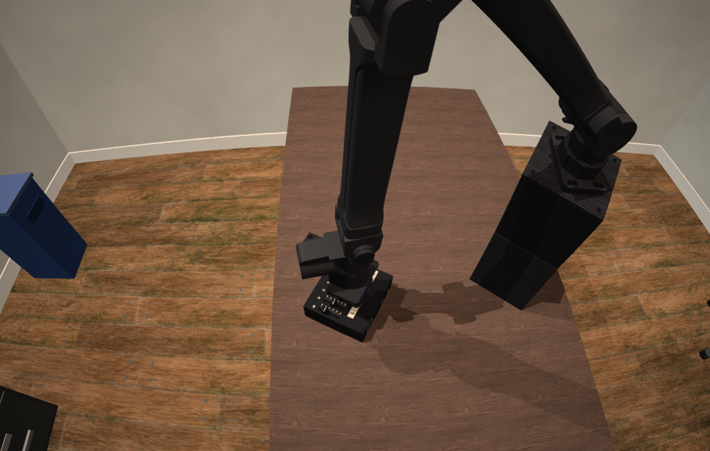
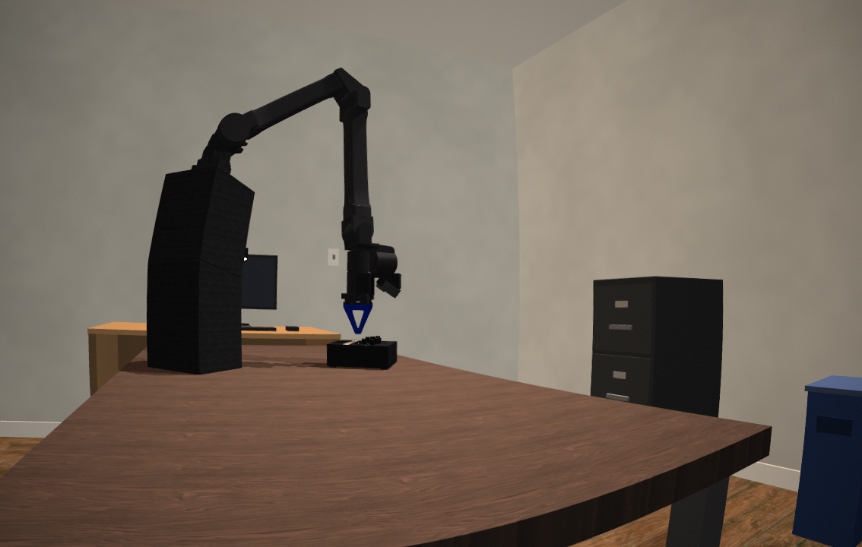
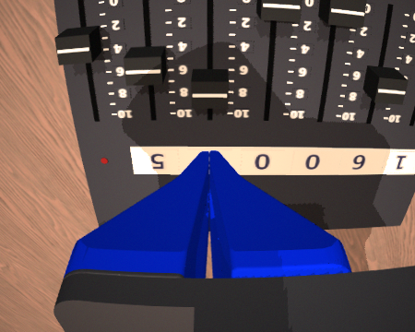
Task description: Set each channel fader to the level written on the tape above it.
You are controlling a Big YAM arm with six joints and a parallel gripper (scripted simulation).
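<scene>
The fader 5 is 2 cm ahead of my hand, 1 cm to the right of it and 2 cm below it. Round my hand: fader 4: 5 cm ahead, 4 cm to the right, 2 cm below; fader 6: 4 cm ahead, 1 cm to the left, 2 cm below; master fader: 6 cm ahead, 3 cm to the left, 2 cm below.
</scene>
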